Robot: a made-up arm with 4 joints.
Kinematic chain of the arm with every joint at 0, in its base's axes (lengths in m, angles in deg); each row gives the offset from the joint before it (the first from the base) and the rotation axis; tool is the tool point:
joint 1: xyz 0 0 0.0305 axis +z
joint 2: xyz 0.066 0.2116 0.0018 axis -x
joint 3: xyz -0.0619 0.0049 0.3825 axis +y
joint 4: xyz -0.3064 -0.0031 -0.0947 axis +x
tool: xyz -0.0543 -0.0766 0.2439
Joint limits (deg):
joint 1: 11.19..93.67
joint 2: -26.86..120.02
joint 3: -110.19..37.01
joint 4: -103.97..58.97
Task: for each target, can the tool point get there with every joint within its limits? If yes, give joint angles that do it. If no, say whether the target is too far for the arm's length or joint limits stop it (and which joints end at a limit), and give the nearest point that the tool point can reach.
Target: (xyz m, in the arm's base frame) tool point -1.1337 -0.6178 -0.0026
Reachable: no: too far | nearest point -0.8612 -0.3236 0.0080 | short by 0.401 m
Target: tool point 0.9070 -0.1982 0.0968
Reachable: no: joint limits stop it (at a limit: joint 1, joint 2, joint 3, joint 4) | nearest point 0.2859 -0.2871 0.4311 | short by 0.711 m
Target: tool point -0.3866 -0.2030 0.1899
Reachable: yes | joints 68.96 37.81 -56.10 -8.86
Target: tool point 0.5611 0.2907 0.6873
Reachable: no: joint limits stop it (at a limit: joint 1, joint 2, joint 3) | nearest point 0.2322 -0.1942 0.5982 | short by 0.593 m
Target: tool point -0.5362 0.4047 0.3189
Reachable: yes | joints 17.89 46.82 -15.15 -22.08
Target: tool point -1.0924 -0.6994 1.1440
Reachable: no: too far | nearest point -0.6588 -0.2405 0.5877 | short by 0.841 m
